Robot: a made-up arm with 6 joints.
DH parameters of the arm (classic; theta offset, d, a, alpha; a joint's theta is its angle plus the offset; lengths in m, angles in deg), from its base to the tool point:
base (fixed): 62.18 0 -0.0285 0
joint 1: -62.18 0.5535 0.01 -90
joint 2: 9.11 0 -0.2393 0
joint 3: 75.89 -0.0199 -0.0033 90
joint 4: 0 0.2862 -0.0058 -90
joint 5: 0 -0.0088 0.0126 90
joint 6: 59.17 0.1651 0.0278 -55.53
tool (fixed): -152.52 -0.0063 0 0
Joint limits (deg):
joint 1: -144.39..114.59
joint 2: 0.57..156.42
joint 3: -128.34..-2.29
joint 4: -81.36..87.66
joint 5: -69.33..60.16
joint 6: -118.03..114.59
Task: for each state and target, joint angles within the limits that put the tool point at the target. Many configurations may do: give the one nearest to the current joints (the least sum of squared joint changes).
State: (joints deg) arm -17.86 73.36 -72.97 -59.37 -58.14 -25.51
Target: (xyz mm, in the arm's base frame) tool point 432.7 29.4 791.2
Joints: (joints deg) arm -4.15 85.75 -72.31 -61.07 -57.14 -25.35
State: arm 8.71 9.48 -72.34 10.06 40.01 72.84
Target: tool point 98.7 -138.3 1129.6
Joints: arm -42.62 54.10 -107.52 0.03 15.74 82.51
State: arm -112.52 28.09 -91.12 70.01 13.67 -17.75
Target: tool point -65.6 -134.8 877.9
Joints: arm -135.14 3.35 -41.88 54.80 14.60 -22.41
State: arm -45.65 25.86 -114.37 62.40 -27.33 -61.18
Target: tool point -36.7 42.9 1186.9
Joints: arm -62.99 43.57 -123.24 68.95 0.87 -57.50
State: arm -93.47 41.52 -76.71 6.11 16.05 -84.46
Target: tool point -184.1 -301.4 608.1
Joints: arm -114.22 61.79 -45.87 1.73 26.10 -84.79
